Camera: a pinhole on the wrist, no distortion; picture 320 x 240 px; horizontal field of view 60.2 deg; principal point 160.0 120.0 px. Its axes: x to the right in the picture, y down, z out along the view. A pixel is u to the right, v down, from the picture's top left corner.
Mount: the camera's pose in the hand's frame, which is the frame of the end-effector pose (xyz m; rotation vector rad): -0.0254 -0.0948 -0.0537 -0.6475 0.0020 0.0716
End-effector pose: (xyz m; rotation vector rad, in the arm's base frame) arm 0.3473 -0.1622 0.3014 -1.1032 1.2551 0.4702
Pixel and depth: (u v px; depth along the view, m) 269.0 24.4 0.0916
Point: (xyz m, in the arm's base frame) 0.4200 -0.1607 0.3133
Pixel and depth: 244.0 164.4 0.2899
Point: 0.3407 0.0040 0.1919
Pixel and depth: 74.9 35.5 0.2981
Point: 0.4302 0.0782 0.3868
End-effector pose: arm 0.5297 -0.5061 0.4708 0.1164 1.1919 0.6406
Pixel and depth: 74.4 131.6 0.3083
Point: 0.6299 -0.4496 0.6877
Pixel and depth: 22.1 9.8 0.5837
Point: 0.9386 -0.4900 0.9668
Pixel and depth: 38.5 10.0 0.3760
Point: 0.7912 -0.5199 0.7585
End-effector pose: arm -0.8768 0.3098 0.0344 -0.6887 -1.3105 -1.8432
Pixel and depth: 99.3 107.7 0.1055
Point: -0.8782 0.3622 -0.0132
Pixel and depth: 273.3 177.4 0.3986
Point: -0.7642 0.4335 0.3190
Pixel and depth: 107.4 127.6 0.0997
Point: -0.8782 0.3520 -0.0118
